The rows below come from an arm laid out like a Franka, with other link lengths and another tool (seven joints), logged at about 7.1 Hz.
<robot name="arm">
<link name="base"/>
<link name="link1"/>
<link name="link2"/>
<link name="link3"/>
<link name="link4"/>
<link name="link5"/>
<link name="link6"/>
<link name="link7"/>
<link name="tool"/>
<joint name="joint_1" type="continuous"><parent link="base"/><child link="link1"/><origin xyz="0.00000 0.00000 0.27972" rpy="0.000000 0.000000 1.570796"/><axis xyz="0 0 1"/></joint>
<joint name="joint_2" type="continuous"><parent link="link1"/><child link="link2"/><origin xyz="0.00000 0.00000 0.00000" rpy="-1.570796 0.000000 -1.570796"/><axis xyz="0 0 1"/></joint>
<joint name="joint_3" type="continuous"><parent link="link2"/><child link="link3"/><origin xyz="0.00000 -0.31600 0.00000" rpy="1.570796 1.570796 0.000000"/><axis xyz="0 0 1"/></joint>
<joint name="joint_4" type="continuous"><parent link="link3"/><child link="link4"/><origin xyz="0.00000 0.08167 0.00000" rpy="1.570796 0.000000 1.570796"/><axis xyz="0 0 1"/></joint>
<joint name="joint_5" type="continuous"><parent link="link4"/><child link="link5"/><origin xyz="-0.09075 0.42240 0.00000" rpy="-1.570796 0.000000 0.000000"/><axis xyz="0 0 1"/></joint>
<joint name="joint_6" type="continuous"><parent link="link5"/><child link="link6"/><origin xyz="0.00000 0.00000 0.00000" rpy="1.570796 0.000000 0.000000"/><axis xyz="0 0 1"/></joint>
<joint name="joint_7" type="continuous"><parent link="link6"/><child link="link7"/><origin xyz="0.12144 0.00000 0.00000" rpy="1.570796 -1.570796 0.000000"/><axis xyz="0 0 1"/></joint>
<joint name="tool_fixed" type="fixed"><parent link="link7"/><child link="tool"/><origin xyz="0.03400 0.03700 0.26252" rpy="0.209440 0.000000 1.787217"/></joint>
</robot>
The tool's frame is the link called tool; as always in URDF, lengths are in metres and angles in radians. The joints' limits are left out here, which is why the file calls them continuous.
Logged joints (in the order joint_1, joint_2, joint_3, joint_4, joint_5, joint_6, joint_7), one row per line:
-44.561 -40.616 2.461 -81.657 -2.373 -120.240 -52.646
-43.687 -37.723 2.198 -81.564 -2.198 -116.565 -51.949
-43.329 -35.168 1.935 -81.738 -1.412 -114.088 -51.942
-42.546 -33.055 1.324 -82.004 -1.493 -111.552 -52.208
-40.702 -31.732 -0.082 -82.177 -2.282 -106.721 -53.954
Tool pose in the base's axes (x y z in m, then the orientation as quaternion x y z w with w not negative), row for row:
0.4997 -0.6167 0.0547 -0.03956 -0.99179 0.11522 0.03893
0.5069 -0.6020 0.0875 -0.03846 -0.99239 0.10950 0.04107
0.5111 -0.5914 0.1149 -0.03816 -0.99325 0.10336 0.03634
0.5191 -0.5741 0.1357 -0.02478 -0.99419 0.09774 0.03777
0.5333 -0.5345 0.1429 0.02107 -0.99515 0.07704 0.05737
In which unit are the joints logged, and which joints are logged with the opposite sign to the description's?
The joints are logged in degrees. Opposite sign: joint_2, joint_3, joint_6.
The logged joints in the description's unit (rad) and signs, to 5 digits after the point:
-0.77774 0.70888 -0.04295 -1.42518 -0.04142 2.09858 -0.91885
-0.76248 0.65839 -0.03836 -1.42356 -0.03836 2.03444 -0.90668
-0.75623 0.61380 -0.03377 -1.42660 -0.02464 1.99121 -0.90656
-0.74257 0.57692 -0.02311 -1.43124 -0.02606 1.94695 -0.91120
-0.71038 0.55383 0.00143 -1.43426 -0.03983 1.86263 -0.94167

